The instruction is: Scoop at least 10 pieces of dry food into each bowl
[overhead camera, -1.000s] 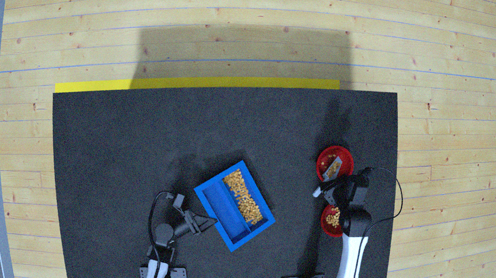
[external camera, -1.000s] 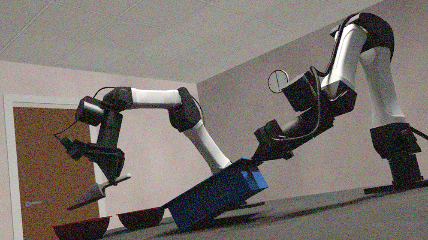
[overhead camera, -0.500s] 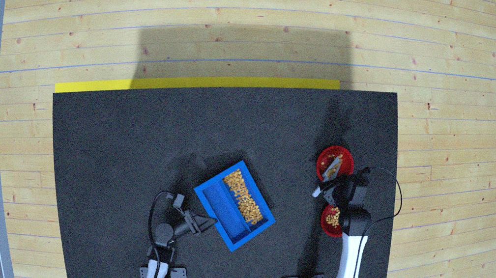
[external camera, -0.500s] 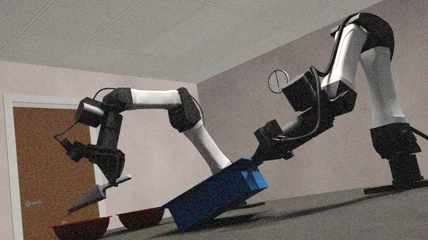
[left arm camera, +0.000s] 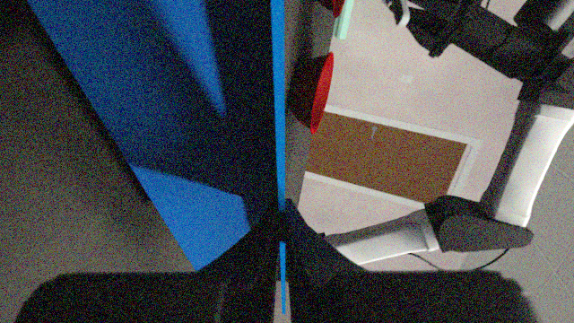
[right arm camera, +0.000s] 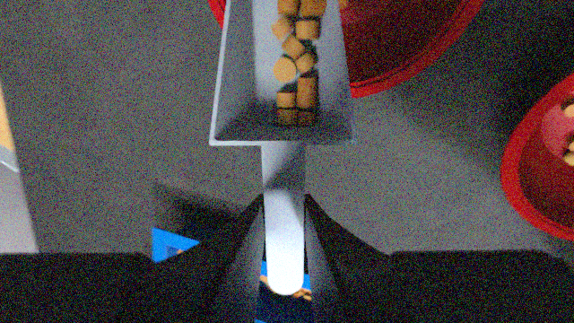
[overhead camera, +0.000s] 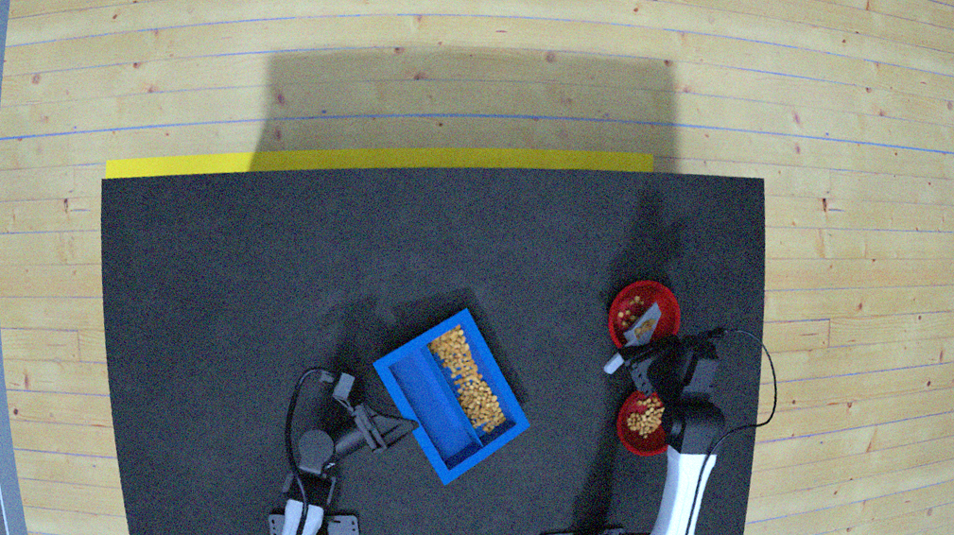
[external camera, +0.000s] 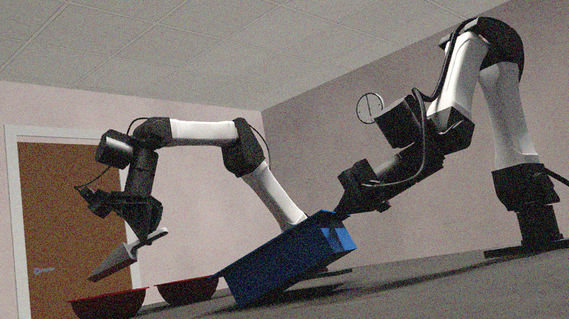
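Note:
Right now my left hand is 50 mm short of the blue box, 70 mm to the left of it and 50 mm above it. Also, from my left hand: grey scoop 200 mm ahead, 400 mm to the right.

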